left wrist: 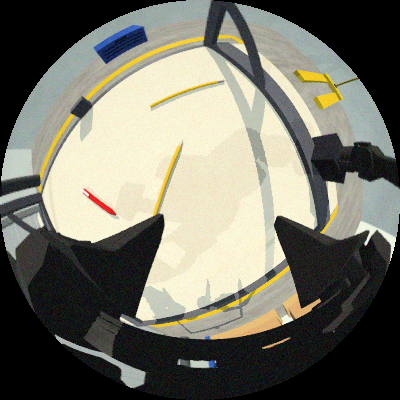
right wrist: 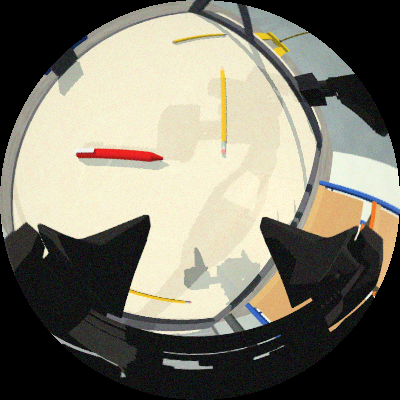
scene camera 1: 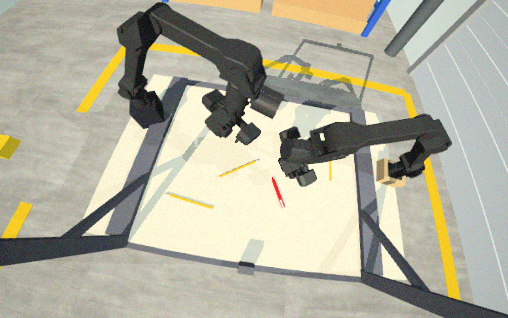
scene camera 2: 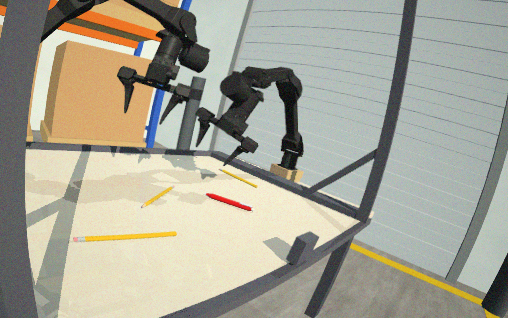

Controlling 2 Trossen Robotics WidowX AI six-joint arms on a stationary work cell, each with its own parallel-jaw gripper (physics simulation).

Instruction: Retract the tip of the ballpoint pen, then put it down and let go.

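Pixels of known places: left gripper, fingertip midpoint: [left wrist: 222, 220] [right wrist: 334, 93] [scene camera 2: 142, 118]; right gripper, fingertip midpoint: [right wrist: 207, 222] [scene camera 2: 209, 156]; left arm's base, link origin: [left wrist: 341, 157] [right wrist: 320, 88] [scene camera 1: 142, 101]; right arm's base, link origin: [scene camera 1: 394, 171] [scene camera 2: 287, 167].
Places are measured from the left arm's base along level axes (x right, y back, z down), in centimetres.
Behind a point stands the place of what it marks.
The red ballpoint pen [scene camera 1: 278, 192] @[x 46.6, y -43.6, z 9.4 cm] [scene camera 2: 229, 201] @[x 46.8, y -43.0, z 9.7 cm] [left wrist: 100, 202] @[x 45.1, y -43.0, z 9.7 cm] [right wrist: 122, 154] @[x 45.2, y -43.6, z 9.4 cm] lies flat on the pale table top [scene camera 1: 300, 240] @[x 65.4, y -46.1, z 10.6 cm] [scene camera 2: 220, 280] @[x 57.6, y -11.1, z 10.6 cm]. In the right wrist view its white clip is at the left end and its cone points right; whether the writing tip sticks out is too small to tell. My right gripper [scene camera 1: 295, 154] [scene camera 2: 212, 155] @[x 36.9, y -47.9, z 1.1 cm] [right wrist: 207, 222] @[x 36.9, y -47.9, z 1.1 cm] is open and empty, above the table, beyond the pen's cone end in scene camera 1. My left gripper [scene camera 1: 228, 119] [scene camera 2: 143, 117] @[x 25.8, y -29.0, z -6.5 cm] [left wrist: 222, 220] @[x 25.8, y -29.0, z -6.5 cm] is open and empty, higher up and farther left.
One yellow pencil [scene camera 1: 239, 168] @[x 33.2, y -31.6, z 10.1 cm] [scene camera 2: 157, 197] @[x 33.7, y -29.5, z 10.1 cm] [left wrist: 168, 180] @[x 32.8, y -30.5, z 10.1 cm] [right wrist: 223, 107] @[x 32.9, y -32.9, z 10.0 cm] lies left of the pen in scene camera 1. Another pencil [scene camera 1: 191, 200] @[x 41.0, y -11.3, z 10.0 cm] [scene camera 2: 125, 236] @[x 40.7, y -9.7, z 10.0 cm] lies farther left, a third [scene camera 1: 330, 171] @[x 44.2, y -68.4, z 10.0 cm] [scene camera 2: 239, 178] @[x 40.4, y -70.0, z 10.2 cm] right of it. A dark block [scene camera 1: 246, 267] @[x 66.8, y -25.1, z 5.0 cm] [scene camera 2: 303, 248] @[x 67.5, y -22.2, z 6.3 cm] stands at the near edge.
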